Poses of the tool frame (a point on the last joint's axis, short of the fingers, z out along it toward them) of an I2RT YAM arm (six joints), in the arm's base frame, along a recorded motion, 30 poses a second.
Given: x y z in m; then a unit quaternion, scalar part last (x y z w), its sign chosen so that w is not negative.
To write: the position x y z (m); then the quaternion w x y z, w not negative. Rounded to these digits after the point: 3 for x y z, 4 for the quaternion.
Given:
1: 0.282 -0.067 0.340 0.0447 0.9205 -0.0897 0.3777
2: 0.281 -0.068 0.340 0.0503 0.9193 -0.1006 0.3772
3: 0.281 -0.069 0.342 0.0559 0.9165 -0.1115 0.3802
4: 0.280 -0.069 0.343 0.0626 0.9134 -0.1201 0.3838
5: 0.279 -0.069 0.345 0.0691 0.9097 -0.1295 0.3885
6: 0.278 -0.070 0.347 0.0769 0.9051 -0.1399 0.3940
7: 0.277 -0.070 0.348 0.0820 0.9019 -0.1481 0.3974
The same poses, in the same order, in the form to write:
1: 0.282 -0.067 0.340 0.3777 0.0447 0.9205 -0.0897
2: 0.281 -0.068 0.340 0.3772 0.0503 0.9193 -0.1006
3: 0.281 -0.069 0.342 0.3802 0.0559 0.9165 -0.1115
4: 0.280 -0.069 0.343 0.3838 0.0626 0.9134 -0.1201
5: 0.279 -0.069 0.345 0.3885 0.0691 0.9097 -0.1295
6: 0.278 -0.070 0.347 0.3940 0.0769 0.9051 -0.1399
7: 0.277 -0.070 0.348 0.3974 0.0820 0.9019 -0.1481
